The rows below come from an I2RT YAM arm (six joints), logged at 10 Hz.
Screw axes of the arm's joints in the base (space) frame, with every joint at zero. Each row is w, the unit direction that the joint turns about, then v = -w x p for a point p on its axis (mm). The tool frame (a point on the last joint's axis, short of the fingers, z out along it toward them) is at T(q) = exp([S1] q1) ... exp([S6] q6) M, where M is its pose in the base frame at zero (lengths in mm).
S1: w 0 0 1 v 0 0 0
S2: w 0 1 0 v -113.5 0 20
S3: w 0 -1 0 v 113.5 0 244
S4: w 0 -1 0 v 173.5 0 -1
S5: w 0 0 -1 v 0 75 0
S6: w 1 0 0 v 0 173.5 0
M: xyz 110.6 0 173.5 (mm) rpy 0 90 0 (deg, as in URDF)
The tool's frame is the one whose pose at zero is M.
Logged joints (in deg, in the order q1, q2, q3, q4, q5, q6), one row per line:
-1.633 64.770 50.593 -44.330 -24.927 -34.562
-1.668 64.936 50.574 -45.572 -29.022 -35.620
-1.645 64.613 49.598 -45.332 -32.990 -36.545
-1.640 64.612 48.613 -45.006 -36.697 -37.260
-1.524 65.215 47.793 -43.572 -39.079 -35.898
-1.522 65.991 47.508 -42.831 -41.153 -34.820
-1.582 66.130 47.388 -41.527 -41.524 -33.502
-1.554 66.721 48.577 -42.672 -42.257 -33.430
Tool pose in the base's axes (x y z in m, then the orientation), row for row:
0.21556 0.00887 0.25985 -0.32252 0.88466 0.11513 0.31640
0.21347 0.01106 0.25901 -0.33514 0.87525 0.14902 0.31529
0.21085 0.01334 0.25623 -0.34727 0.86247 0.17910 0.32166
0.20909 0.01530 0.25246 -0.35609 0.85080 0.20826 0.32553
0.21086 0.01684 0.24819 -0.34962 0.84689 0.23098 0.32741
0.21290 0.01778 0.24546 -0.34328 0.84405 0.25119 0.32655
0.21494 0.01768 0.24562 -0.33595 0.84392 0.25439 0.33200
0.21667 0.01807 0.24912 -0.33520 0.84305 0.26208 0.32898
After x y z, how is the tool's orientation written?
As a quaternion, x y z w.
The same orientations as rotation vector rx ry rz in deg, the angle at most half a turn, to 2 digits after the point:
-48.66 133.46 17.37
-50.59 132.11 22.49
-52.25 129.78 26.95
-53.48 127.78 31.28
-52.46 127.07 34.66
-51.53 126.70 37.71
-50.30 126.34 38.09
-50.26 126.40 39.29

